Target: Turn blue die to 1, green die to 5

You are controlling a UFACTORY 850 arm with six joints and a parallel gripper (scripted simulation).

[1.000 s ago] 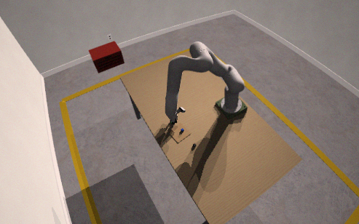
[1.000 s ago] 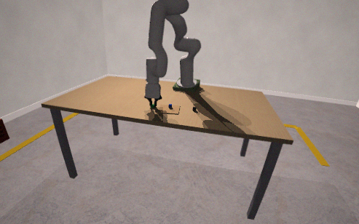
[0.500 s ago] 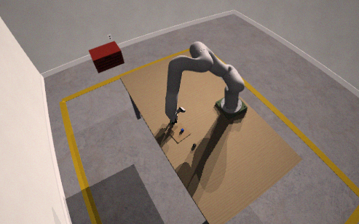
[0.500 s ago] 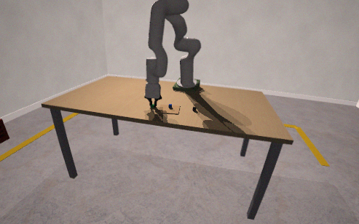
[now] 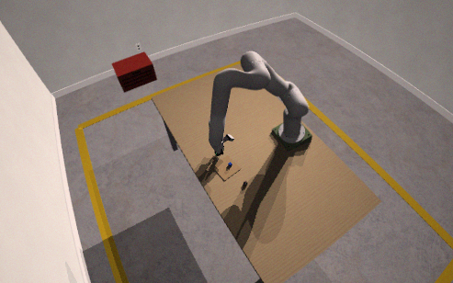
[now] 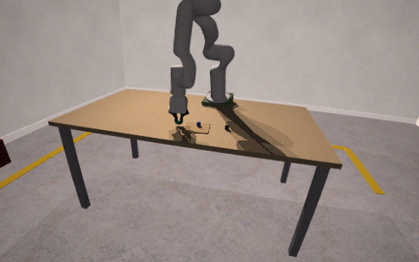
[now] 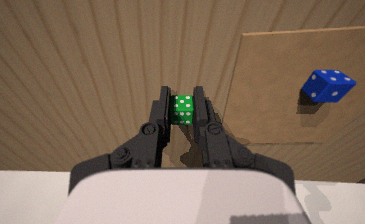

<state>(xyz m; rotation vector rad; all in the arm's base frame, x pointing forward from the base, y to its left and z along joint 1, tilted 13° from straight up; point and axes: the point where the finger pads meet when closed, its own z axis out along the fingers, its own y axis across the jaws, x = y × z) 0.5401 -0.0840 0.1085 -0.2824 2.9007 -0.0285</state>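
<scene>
Right now the blue die is 110 mm to the left of my hand, 40 mm behind it and 20 mm below it. The rest, counted from my hand: mat (120 mm to the left, 30 mm below, 10 mm behind); black die (280 mm to the left, 60 mm behind, 20 mm below); green die (10 mm below, 10 mm ahead).
</scene>
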